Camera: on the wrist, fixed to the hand. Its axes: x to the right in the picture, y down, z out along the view.
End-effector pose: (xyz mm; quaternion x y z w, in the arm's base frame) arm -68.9 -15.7 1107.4 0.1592 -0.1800 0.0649 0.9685
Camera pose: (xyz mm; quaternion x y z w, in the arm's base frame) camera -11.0 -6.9 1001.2 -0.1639 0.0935 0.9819 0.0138
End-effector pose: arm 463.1 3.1 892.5 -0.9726 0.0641 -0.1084 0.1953
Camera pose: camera 453.0 -11.9 1012.4 0.0610 0.9889 -0.0696 0.1159
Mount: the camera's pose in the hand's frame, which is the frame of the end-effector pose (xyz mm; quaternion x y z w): 15.0 -32.6 -115.8 0.0219 0.2600 0.9648 0.0342
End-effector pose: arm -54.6 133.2 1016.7 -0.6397 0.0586 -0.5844 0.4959
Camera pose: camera -159.7 74.2 1029.7 0.1974 0.7353 0.2908 0.5795
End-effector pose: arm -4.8 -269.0 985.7 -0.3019 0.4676 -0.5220 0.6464
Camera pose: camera -123.8 -280.9 965.9 0.5906 0.4639 0.5170 0.4107
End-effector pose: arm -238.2 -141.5 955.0 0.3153 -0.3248 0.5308 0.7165
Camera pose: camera -188.2 -48.7 895.2 0.4249 0.1174 -0.7985 0.4100
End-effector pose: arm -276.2 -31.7 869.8 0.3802 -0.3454 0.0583 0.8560
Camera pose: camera -189.7 22.9 804.7 -0.3166 -0.1548 0.9342 0.0545
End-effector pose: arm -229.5 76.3 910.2 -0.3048 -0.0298 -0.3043 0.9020
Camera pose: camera -251.0 -17.9 837.0 0.0597 0.5209 0.7812 0.3388
